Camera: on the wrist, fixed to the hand. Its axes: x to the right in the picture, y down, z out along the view.
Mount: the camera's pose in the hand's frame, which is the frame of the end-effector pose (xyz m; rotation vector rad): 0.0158 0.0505 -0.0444 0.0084 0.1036 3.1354
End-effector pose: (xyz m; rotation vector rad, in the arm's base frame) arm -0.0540 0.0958 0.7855 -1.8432 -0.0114 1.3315
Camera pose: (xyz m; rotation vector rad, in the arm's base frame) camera -0.0345 0.0431 0.7454 0.0540 -1.7929 -0.9487
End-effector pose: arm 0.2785 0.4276 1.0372 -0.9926 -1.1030 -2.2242
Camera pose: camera 0.2844 0.3612 1.0552 -0.7965 0.7773 0.4658
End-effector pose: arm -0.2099 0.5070 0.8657 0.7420 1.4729 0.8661
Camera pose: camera -0.2574 0.5425 0.9011 -1.5838 0.7545 -1.5379
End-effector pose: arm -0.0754 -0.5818 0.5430 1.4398 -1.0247 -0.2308
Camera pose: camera -0.0576 -0.5520 0.6027 -1.2909 -1.7831 1.9045
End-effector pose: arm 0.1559 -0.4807 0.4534 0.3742 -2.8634 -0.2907
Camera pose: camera 0.1411 -0.4445 0.5103 -2.8305 -0.3671 0.3655
